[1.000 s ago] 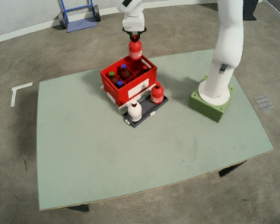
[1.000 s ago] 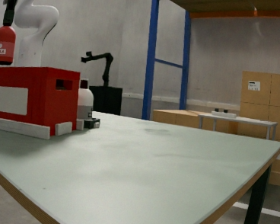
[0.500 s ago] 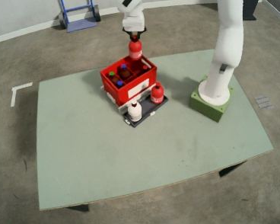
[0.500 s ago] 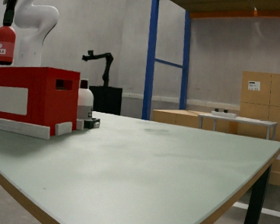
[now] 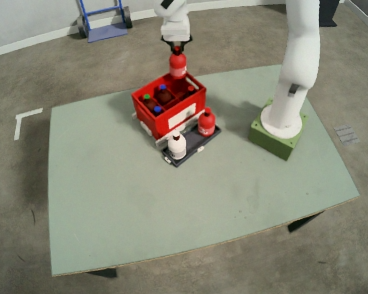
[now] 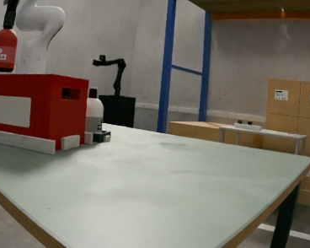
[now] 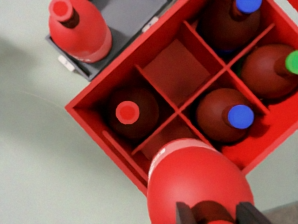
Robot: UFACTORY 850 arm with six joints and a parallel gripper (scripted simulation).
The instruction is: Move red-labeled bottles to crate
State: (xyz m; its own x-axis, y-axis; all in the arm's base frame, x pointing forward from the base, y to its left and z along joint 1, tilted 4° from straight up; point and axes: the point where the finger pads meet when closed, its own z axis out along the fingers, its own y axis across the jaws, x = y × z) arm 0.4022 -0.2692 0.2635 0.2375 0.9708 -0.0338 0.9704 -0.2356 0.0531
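The red crate is 60 mm ahead of my hand, 80 mm to the left of it and 250 mm below it. The rest, counted from my hand: white bottle (60 mm ahead, 300 mm to the left, 250 mm below); then dark grey tray (10 mm behind, 250 mm to the left, 320 mm below); then red-capped bottle (90 mm behind, 210 mm to the left, 250 mm below).
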